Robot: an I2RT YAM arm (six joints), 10 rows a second.
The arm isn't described. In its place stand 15 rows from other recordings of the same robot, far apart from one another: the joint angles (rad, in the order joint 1, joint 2, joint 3, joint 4, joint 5, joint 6), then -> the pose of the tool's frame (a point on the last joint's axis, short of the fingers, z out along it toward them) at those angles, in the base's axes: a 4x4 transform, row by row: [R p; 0 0 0 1], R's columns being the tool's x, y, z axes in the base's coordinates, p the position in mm.
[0.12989, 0.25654, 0.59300, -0.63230, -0.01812, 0.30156] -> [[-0.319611, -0.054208, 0.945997, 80.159], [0.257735, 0.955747, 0.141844, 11.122], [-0.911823, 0.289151, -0.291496, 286.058], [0, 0, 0, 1]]
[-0.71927, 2.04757, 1.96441, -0.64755, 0.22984, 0.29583] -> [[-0.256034, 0.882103, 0.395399, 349.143], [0.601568, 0.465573, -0.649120, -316.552], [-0.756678, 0.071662, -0.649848, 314.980], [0, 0, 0, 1]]
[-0.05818, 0.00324, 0.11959, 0.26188, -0.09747, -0.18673] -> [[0.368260, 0.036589, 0.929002, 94.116], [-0.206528, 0.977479, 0.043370, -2.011], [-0.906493, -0.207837, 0.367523, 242.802], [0, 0, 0, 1]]
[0.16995, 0.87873, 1.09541, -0.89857, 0.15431, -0.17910] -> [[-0.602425, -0.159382, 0.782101, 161.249], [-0.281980, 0.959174, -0.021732, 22.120], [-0.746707, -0.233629, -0.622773, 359.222], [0, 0, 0, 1]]
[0.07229, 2.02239, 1.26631, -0.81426, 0.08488, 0.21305] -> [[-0.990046, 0.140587, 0.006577, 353.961], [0.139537, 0.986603, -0.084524, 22.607], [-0.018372, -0.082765, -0.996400, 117.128], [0, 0, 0, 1]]
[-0.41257, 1.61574, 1.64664, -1.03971, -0.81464, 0.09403] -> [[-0.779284, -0.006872, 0.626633, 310.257], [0.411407, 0.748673, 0.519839, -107.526], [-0.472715, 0.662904, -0.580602, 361.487], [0, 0, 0, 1]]
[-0.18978, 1.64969, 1.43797, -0.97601, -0.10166, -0.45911] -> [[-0.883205, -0.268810, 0.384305, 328.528], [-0.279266, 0.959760, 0.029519, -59.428], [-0.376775, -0.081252, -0.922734, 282.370], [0, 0, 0, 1]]
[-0.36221, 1.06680, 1.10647, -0.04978, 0.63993, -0.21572] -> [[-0.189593, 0.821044, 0.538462, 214.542], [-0.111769, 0.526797, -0.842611, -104.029], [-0.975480, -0.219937, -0.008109, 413.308], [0, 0, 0, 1]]
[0.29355, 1.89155, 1.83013, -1.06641, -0.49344, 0.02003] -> [[-0.873658, -0.431759, 0.224288, 374.766], [-0.245664, 0.789369, 0.562624, 130.902], [-0.419964, 0.436442, -0.795706, 313.700], [0, 0, 0, 1]]
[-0.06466, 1.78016, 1.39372, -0.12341, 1.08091, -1.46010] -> [[-0.847868, -0.395785, 0.352810, 400.750], [-0.413725, 0.077715, -0.907079, -57.427], [0.331589, -0.915049, -0.229638, 290.683], [0, 0, 0, 1]]
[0.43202, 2.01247, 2.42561, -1.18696, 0.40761, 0.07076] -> [[-0.642046, -0.081729, 0.762297, 377.738], [-0.224552, 0.970743, -0.085052, 158.623], [-0.733044, -0.225783, -0.641615, 430.925], [0, 0, 0, 1]]
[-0.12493, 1.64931, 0.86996, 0.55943, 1.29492, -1.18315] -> [[-0.975807, 0.164629, 0.143864, 331.932], [-0.131614, 0.083100, -0.987812, -76.208], [-0.174578, -0.982849, -0.059422, 228.922], [0, 0, 0, 1]]
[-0.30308, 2.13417, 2.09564, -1.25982, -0.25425, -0.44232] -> [[-0.926750, -0.190773, 0.323636, 420.041], [-0.144253, 0.976136, 0.162325, -121.971], [-0.346880, 0.103749, -0.932153, 282.765], [0, 0, 0, 1]]
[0.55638, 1.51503, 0.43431, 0.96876, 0.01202, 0.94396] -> [[-0.475121, -0.226975, 0.850143, 240.077], [0.658182, 0.549563, 0.514564, 148.805], [-0.584000, 0.804029, -0.111718, 176.925], [0, 0, 0, 1]]
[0.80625, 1.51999, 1.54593, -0.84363, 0.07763, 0.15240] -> [[-0.602818, -0.598229, 0.527951, 226.847], [-0.409845, 0.799893, 0.438405, 232.522], [-0.684571, 0.047901, -0.727371, 363.613], [0, 0, 0, 1]]
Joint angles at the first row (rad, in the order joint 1, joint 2, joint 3, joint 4, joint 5, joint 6):
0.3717 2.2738 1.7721 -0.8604 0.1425 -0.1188
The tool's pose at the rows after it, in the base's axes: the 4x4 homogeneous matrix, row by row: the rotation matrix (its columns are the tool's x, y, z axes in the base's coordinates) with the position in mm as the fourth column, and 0 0 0 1 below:
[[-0.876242, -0.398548, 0.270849, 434.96], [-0.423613, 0.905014, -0.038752, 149.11], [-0.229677, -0.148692, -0.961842, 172.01], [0, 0, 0, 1]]
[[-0.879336, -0.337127, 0.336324, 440.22], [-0.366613, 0.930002, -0.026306, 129.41], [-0.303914, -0.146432, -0.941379, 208.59], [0, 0, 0, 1]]
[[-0.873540, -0.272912, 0.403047, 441.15], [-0.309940, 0.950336, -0.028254, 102.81], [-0.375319, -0.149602, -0.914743, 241.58], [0, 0, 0, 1]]
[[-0.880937, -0.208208, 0.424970, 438.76], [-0.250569, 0.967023, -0.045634, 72.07], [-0.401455, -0.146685, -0.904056, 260.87], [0, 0, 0, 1]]
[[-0.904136, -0.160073, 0.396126, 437.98], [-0.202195, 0.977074, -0.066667, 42.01], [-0.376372, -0.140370, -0.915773, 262.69], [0, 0, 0, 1]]
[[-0.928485, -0.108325, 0.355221, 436.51], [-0.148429, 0.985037, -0.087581, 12.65], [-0.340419, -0.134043, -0.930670, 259.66], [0, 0, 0, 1]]
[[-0.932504, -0.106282, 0.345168, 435.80], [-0.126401, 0.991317, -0.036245, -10.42], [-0.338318, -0.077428, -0.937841, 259.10], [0, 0, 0, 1]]
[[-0.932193, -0.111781, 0.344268, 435.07], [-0.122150, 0.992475, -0.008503, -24.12], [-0.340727, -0.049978, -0.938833, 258.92], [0, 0, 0, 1]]
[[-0.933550, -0.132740, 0.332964, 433.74], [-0.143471, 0.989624, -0.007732, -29.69], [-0.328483, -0.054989, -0.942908, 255.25], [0, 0, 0, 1]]
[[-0.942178, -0.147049, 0.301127, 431.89], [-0.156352, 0.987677, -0.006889, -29.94], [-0.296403, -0.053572, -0.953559, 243.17], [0, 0, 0, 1]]
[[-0.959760, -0.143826, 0.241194, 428.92], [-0.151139, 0.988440, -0.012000, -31.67], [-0.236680, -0.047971, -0.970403, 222.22], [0, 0, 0, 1]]
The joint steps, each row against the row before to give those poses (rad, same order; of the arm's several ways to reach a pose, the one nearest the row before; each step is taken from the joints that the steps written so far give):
-0.0316 -0.0309 0.0630 -0.0557 -0.0153 0.0106
-0.0446 -0.0561 0.0454 -0.0263 -0.0038 0.0126
-0.0569 -0.0645 0.0175 -0.0057 -0.0004 0.0000
-0.0664 -0.0469 0.0000 -0.0187 -0.0049 -0.0011
-0.0679 -0.0080 0.0000 -0.0348 -0.0103 -0.0111
-0.0671 0.0023 -0.0023 -0.0339 -0.0069 -0.0068
-0.0588 0.0000 -0.0003 -0.0076 -0.0721 -0.0325
-0.0347 0.0000 -0.0004 -0.0016 -0.0397 -0.0282
-0.0133 0.0004 -0.0122 0.0004 -0.0045 -0.0343
-0.0008 0.0057 -0.0347 0.0069 0.0011 -0.0145
-0.0038 0.0175 -0.0492 0.0049 0.0084 0.0004

